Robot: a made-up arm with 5 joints.
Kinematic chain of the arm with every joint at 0, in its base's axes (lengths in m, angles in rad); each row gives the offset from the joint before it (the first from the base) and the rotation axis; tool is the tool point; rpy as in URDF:
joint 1: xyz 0.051 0 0.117 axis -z
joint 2: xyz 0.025 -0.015 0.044 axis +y
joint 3: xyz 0.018 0 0.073 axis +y
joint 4: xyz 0.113 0 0.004 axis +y
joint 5: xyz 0.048 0.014 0 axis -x
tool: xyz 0 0 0 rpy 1.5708 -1.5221 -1.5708
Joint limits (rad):
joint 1: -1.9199..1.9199
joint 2: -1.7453..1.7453
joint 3: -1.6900..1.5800
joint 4: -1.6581..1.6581
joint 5: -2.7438..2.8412
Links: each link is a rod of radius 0.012 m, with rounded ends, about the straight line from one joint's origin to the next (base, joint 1, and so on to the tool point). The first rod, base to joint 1, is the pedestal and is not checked.
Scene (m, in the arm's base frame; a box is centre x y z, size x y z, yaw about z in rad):
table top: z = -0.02
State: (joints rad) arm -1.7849 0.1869 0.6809 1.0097 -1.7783
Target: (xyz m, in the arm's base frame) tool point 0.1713 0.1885 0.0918
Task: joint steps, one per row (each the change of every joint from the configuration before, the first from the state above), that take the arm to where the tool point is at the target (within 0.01 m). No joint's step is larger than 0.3 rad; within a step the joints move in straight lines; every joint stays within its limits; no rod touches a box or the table.
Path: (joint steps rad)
1: 0.1944 0.1990 -0.2730 -0.1762 0.0000
2: 0.1944 0.1991 -0.2730 -0.1762 0.0000
3: 0.1944 0.1990 -0.2730 -0.1761 0.0000
4: 0.1945 0.1991 -0.2731 -0.1762 0.0000

